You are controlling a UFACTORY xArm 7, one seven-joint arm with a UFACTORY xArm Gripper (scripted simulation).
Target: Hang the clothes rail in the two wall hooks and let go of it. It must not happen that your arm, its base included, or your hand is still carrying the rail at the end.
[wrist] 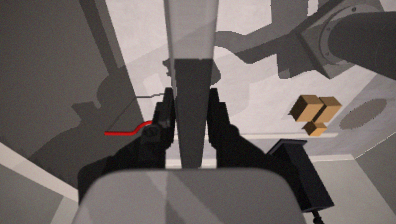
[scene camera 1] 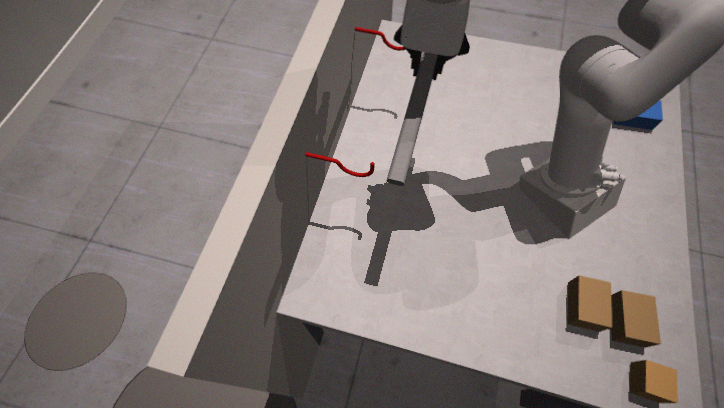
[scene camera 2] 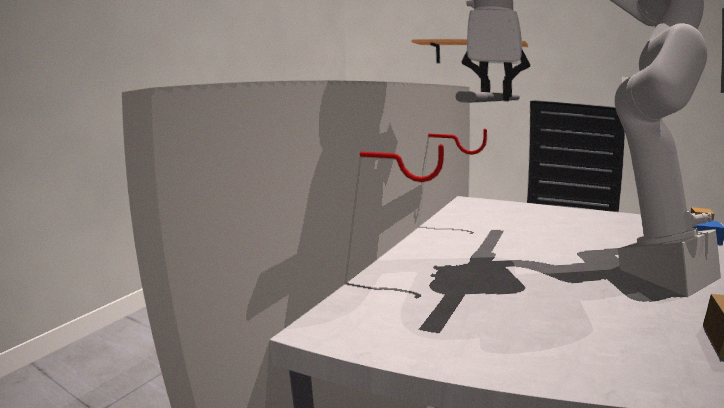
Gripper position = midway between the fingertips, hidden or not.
In view: the gripper (scene camera 1: pixel 426 72), a clothes rail (scene camera 1: pixel 401 160) and a wall panel (scene camera 2: pixel 250 204).
The gripper shows as well in the wrist view (wrist: pixel 191 99) and in scene camera 2 (scene camera 2: pixel 496 100). The wall panel also shows in the wrist view (wrist: pixel 71 83) and in scene camera 1 (scene camera 1: pixel 225 328).
